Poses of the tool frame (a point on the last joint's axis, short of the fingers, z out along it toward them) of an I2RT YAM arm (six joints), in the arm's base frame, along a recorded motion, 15 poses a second.
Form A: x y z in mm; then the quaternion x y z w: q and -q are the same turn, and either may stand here.
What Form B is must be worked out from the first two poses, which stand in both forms.
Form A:
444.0, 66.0, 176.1, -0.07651, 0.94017, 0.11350, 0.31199
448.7, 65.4, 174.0, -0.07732, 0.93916, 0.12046, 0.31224
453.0, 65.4, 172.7, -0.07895, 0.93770, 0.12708, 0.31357
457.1, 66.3, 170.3, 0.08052, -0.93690, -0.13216, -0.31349
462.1, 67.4, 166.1, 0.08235, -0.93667, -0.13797, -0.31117
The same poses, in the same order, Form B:
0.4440, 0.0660, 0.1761, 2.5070, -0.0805, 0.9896, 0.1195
0.4487, 0.0654, 0.1740, 2.5065, -0.0814, 0.9886, 0.1268
0.4530, 0.0654, 0.1727, 2.5037, -0.0831, 0.9875, 0.1338
0.4571, 0.0663, 0.1703, 2.5039, -0.0848, 0.9866, 0.1392
0.4621, 0.0674, 0.1661, 2.5087, -0.0867, 0.9856, 0.1452

